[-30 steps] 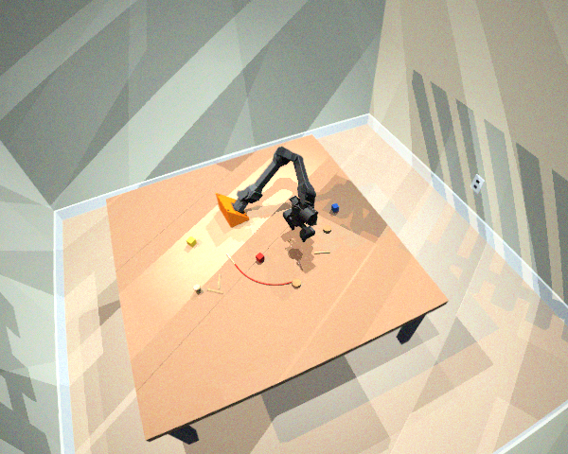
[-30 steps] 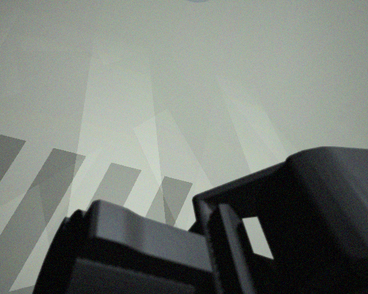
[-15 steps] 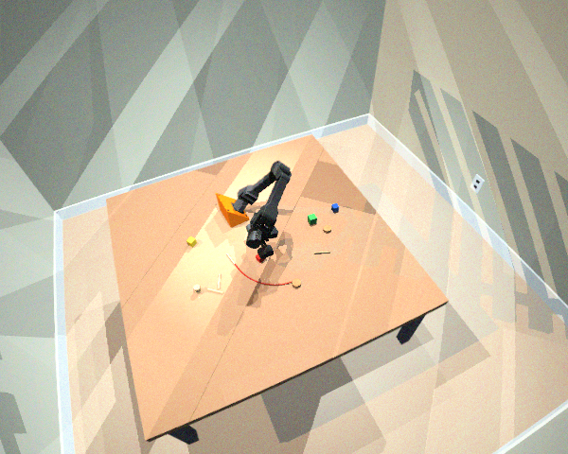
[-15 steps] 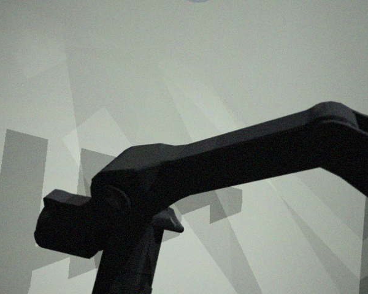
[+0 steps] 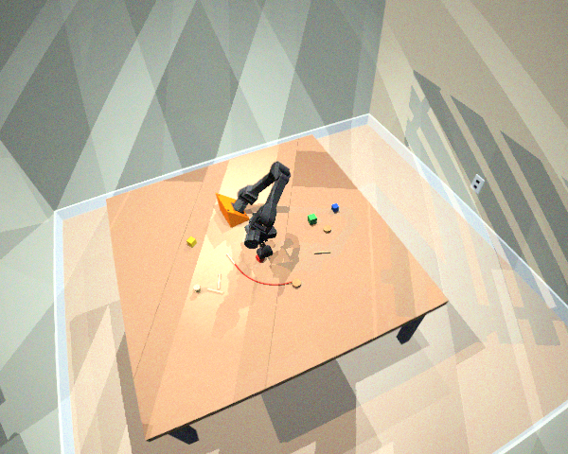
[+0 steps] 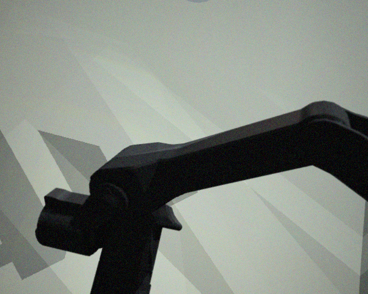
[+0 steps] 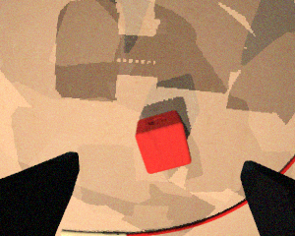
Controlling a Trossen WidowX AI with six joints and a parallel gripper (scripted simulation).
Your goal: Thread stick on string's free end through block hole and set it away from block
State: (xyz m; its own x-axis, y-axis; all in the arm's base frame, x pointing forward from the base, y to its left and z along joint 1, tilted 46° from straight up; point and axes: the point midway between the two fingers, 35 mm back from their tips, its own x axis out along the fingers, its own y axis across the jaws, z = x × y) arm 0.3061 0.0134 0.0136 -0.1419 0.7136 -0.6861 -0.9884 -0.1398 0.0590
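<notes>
The red cube lies 1 cm to the right of my gripper tip and 4 cm below it. Also, from my gripper tip: blue cube (14 cm behind, 45 cm to the left, 4 cm below); green cube (11 cm behind, 31 cm to the left, 4 cm below); yellow cube (21 cm behind, 28 cm to the right, 4 cm below).
</notes>
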